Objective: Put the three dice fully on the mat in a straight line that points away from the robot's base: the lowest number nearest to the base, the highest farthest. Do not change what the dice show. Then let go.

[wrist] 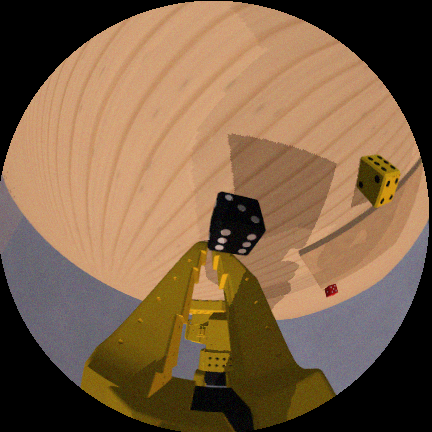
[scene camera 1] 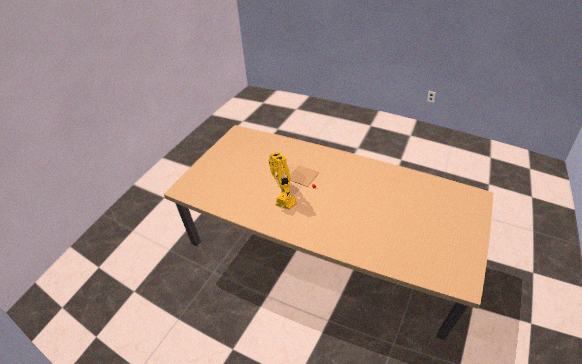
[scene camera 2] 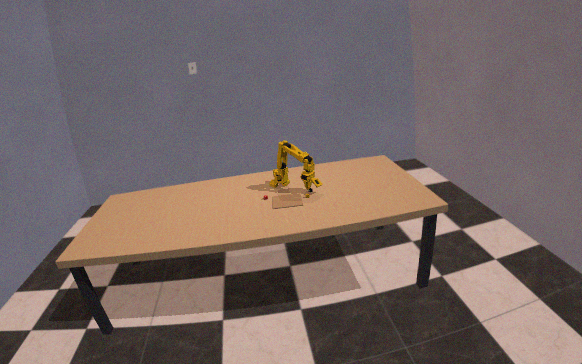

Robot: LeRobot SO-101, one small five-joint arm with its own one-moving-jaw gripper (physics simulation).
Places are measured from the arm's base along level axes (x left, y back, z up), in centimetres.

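Pixels of known places: hand at its tool point: (wrist: 206,250) (scene camera 1: 276,179) (scene camera 2: 308,188); arm's base at its link origin: (wrist: 224,304) (scene camera 1: 287,200) (scene camera 2: 280,185).
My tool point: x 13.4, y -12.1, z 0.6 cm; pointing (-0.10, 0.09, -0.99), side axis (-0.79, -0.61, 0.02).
Note:
For each thing: its middle in the pictures, then the offset to it from my tool point. Level surfaces: height alone.
- black die at the middle of its body: (wrist: 233,223) (scene camera 2: 310,190) dx +0.6, dy -2.3, dz +0.2 cm
- yellow die at the middle of its body: (wrist: 377,179) (scene camera 2: 307,195) dx -2.1, dy -8.6, dz +0.2 cm
- small red die at the middle of its body: (wrist: 330,290) (scene camera 2: 265,197) (scene camera 1: 313,186) dx -22.2, dy -3.2, dz +0.2 cm
- mat at the middle of its body: (wrist: 370,245) (scene camera 2: 287,200) (scene camera 1: 302,175) dx -12.3, dy -9.5, dz -0.4 cm
- wooden table at its surface level: dz -0.6 cm
My gripper (scene camera 2: 308,187) (wrist: 209,254) points down, its jaws drawn together and shut. A black die (scene camera 2: 310,190) (wrist: 236,223) shows right at and past the tips in the wrist view, with three- and six-pip faces; the jaws do not plainly press on its sides. A yellow die (scene camera 2: 307,196) (wrist: 378,181) stands close to the mat's dark edge, right of the jaws in the wrist view, showing six, four and two pips. A small red die (scene camera 1: 314,186) (scene camera 2: 265,197) (wrist: 331,290) lies off the mat (scene camera 1: 306,176) (scene camera 2: 287,201) (wrist: 330,266), near a corner. Its pips are too small to read.
The wooden table (scene camera 1: 390,220) (scene camera 2: 175,220) carries the arm and the mat. The yellow arm's base (scene camera 1: 285,201) (scene camera 2: 280,180) stands near one long edge of the table. The arm hides the gripper in scene camera 1. Shadows of the arm fall across the table.

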